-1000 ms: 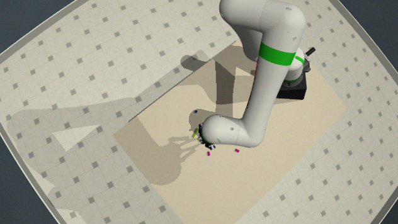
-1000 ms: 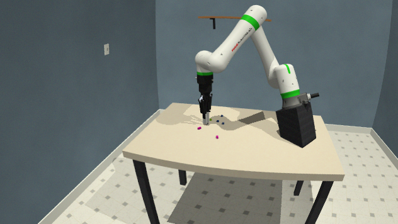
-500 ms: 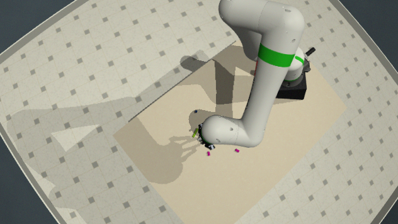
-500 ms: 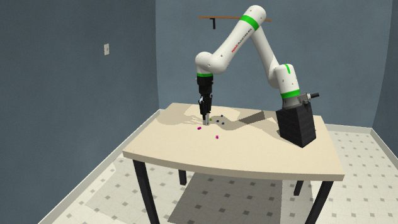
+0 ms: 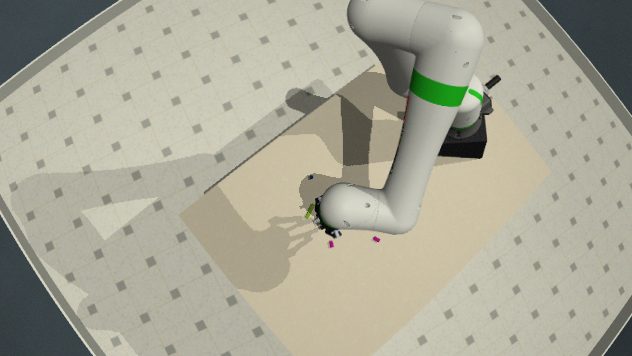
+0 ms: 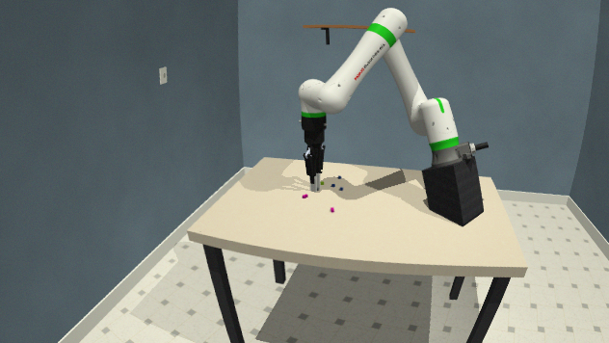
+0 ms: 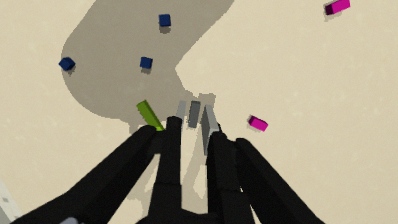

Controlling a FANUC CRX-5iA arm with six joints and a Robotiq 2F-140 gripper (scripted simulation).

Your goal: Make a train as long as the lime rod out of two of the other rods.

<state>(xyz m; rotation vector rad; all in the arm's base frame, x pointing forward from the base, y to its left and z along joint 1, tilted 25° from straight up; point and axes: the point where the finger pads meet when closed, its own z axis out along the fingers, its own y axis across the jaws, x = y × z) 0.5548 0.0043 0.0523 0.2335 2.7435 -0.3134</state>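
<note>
Right now the grey rod is 30 mm below my hand. The rest, counted from my hand: lime rod 50 mm to the right, 30 mm below.
</note>
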